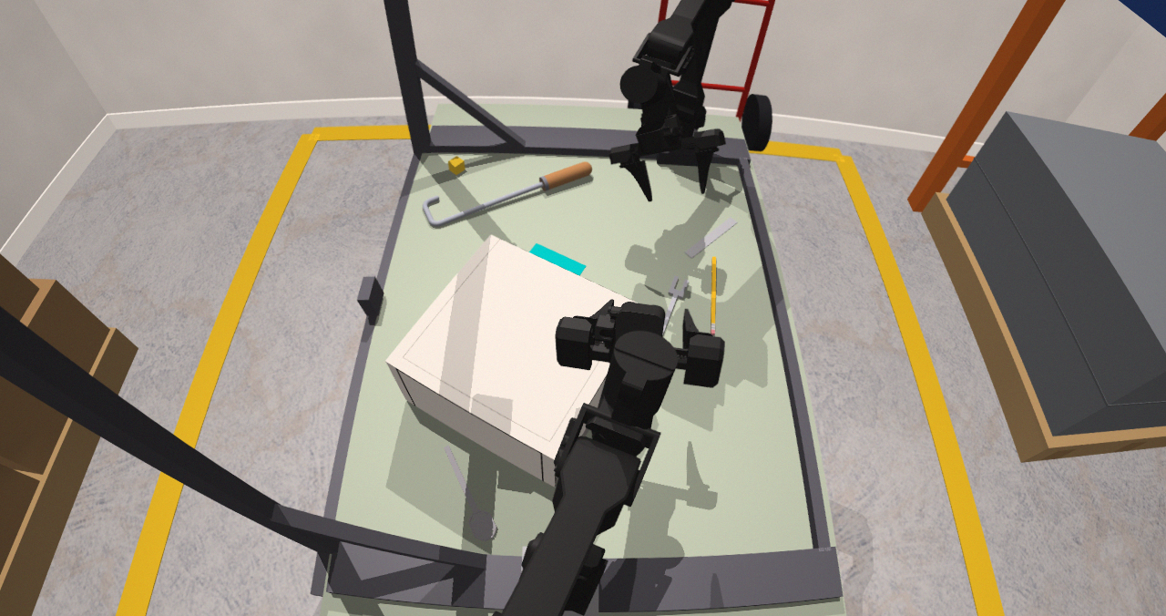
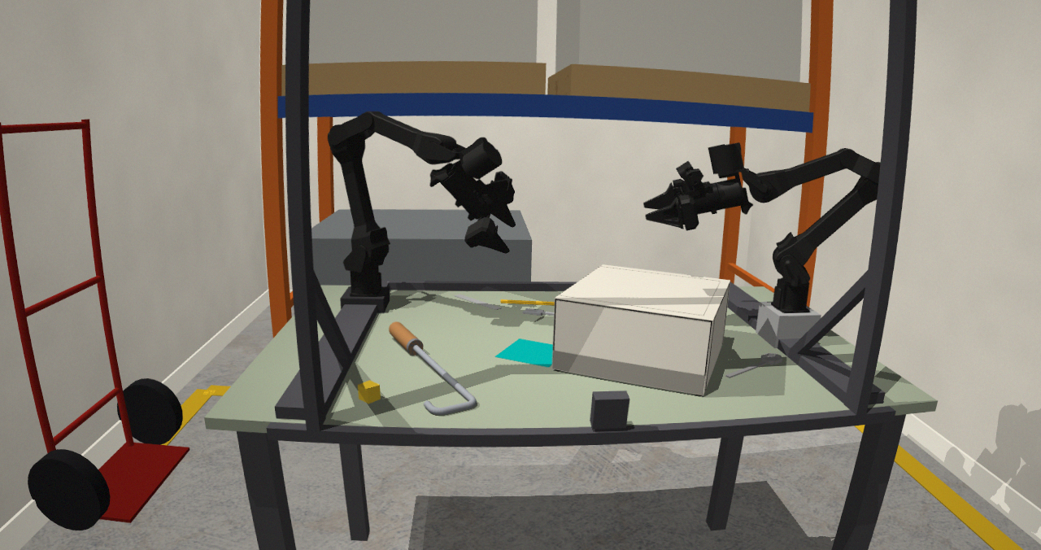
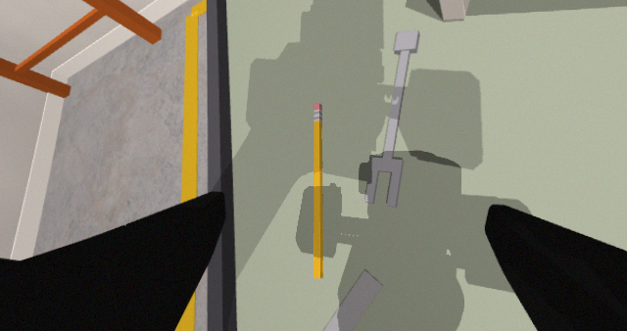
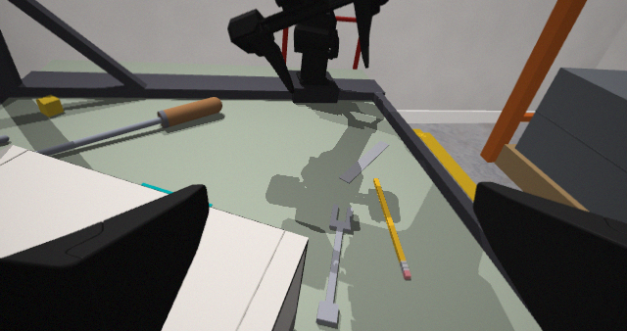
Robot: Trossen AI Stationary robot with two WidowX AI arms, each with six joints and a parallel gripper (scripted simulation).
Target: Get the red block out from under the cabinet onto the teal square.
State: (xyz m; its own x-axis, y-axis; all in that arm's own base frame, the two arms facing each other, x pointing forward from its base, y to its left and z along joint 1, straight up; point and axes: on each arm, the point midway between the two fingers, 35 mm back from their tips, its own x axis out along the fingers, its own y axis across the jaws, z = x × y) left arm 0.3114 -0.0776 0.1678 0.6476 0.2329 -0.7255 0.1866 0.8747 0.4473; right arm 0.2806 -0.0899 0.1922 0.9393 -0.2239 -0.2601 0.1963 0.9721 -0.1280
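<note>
My left gripper is now 200 mm above the teal square, 180 mm past it and 110 mm to the left of it. The rest, counted from my left hand: wrench: 200 mm below, 130 mm to the right, 50 mm ahead; pencil: 200 mm below, 120 mm ahead, 60 mm to the right; ruler: 200 mm below, 100 mm ahead, 80 mm to the left.
</note>
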